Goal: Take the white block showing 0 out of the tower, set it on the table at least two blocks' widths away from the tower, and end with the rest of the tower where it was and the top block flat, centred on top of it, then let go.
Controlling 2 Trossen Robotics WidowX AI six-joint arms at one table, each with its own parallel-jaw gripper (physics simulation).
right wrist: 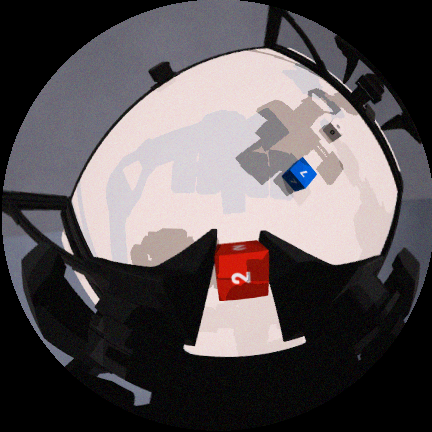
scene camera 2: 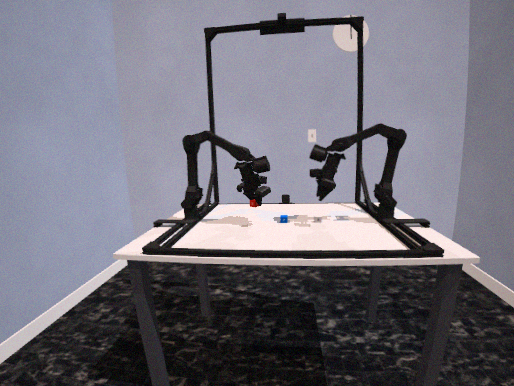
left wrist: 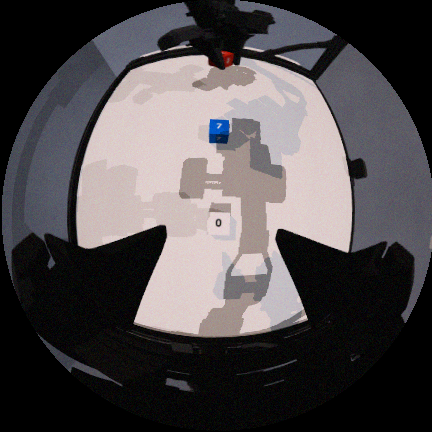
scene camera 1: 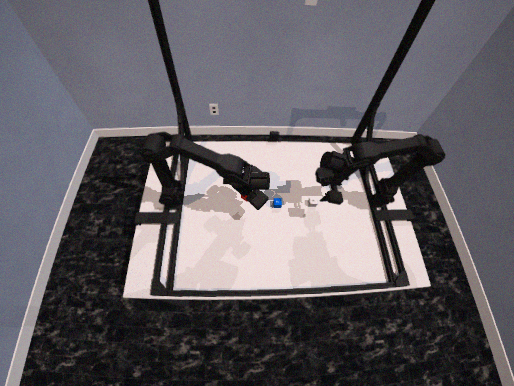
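Pixels of known places: left gripper, fingertip midpoint: (scene camera 2: 318,198) (left wrist: 222,232) (scene camera 1: 318,191); right gripper, fingertip midpoint: (right wrist: 238,234) (scene camera 2: 258,204) (left wrist: 229,66) (scene camera 1: 249,193); left arm's base at its link origin: (right wrist: 355,100) (scene camera 2: 385,217) (left wrist: 212,350) (scene camera 1: 377,201); right arm's base at its link origin: (scene camera 2: 191,217) (left wrist: 222,48) (scene camera 1: 173,202).
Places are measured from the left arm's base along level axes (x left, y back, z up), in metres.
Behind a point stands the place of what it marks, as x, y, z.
The white block (scene camera 1: 312,202) @[0.008, -0.316, 0.009] (scene camera 2: 318,219) @[0.015, -0.310, -0.003] (left wrist: 218,223) @[-0.002, -0.310, 0.010] (right wrist: 331,132) @[-0.001, -0.326, -0.005] lies on the table with 0 on top, apart from the blue block. The blue block (scene camera 1: 277,202) @[0.007, -0.469, 0.010] (scene camera 2: 284,219) @[0.019, -0.464, -0.001] (left wrist: 219,131) @[0.001, -0.455, 0.010] (right wrist: 300,174) @[0.002, -0.475, 0.010] shows 7 and stands flat on the table, with no block on it. My right gripper (scene camera 2: 255,199) @[-0.010, -0.586, 0.062] (left wrist: 229,66) @[-0.010, -0.586, 0.062] (right wrist: 238,234) @[-0.010, -0.586, 0.062] is shut on the red block (scene camera 1: 244,197) @[0.020, -0.609, 0.080] (scene camera 2: 253,203) @[0.024, -0.604, 0.077] (left wrist: 222,59) (right wrist: 242,270) @[0.003, -0.598, 0.088], which shows 2, and holds it above the table, left of the blue block in scene camera 1. My left gripper (scene camera 2: 321,198) @[-0.001, -0.309, 0.091] (left wrist: 222,232) @[-0.001, -0.309, 0.091] is open and empty, raised near the white block.
The white table (scene camera 1: 275,270) @[0.286, -0.492, -0.019] (scene camera 2: 200,242) @[0.259, -0.782, -0.019] has a black frame (scene camera 1: 280,290) @[0.364, -0.480, 0.000] (scene camera 2: 300,252) @[0.378, -0.413, 0.001] around it. A small black box (scene camera 1: 274,135) @[-0.360, -0.459, 0.027] (scene camera 2: 285,199) @[-0.357, -0.459, 0.009] (left wrist: 358,168) @[-0.357, -0.453, 0.020] (right wrist: 161,72) @[-0.357, -0.462, 0.014] stands at the middle of the rear edge. Shadows of the arms lie across the table top.
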